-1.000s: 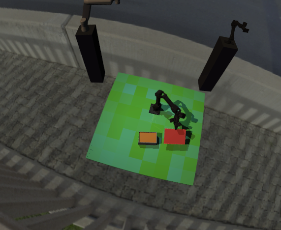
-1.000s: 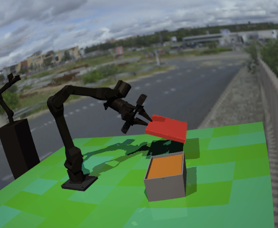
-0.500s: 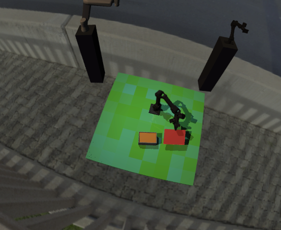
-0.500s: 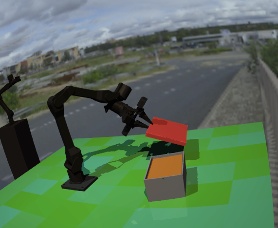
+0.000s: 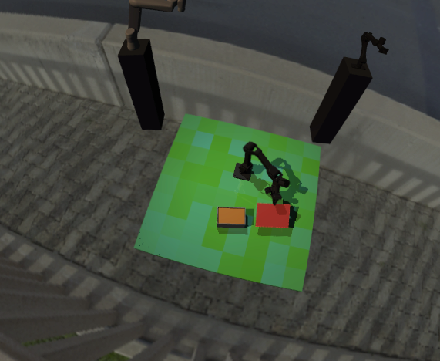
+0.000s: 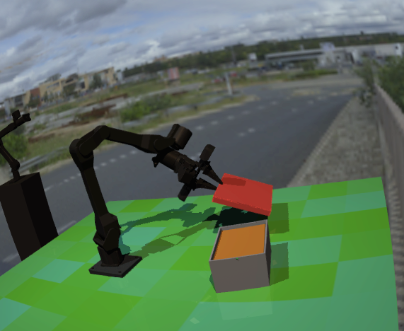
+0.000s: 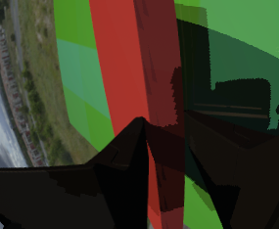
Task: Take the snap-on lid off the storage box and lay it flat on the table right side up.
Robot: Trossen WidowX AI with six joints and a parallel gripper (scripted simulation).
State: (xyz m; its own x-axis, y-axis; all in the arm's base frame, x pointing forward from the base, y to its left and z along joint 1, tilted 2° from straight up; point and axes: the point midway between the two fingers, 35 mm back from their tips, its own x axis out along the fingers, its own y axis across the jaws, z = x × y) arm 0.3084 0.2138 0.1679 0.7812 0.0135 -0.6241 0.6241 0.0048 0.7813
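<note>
My gripper tip is now 7 cm short of the red lid and 3 cm above it. Round my gripper tip: grey storage box 31 cm to the right, 10 cm below, 8 cm ahead.
</note>
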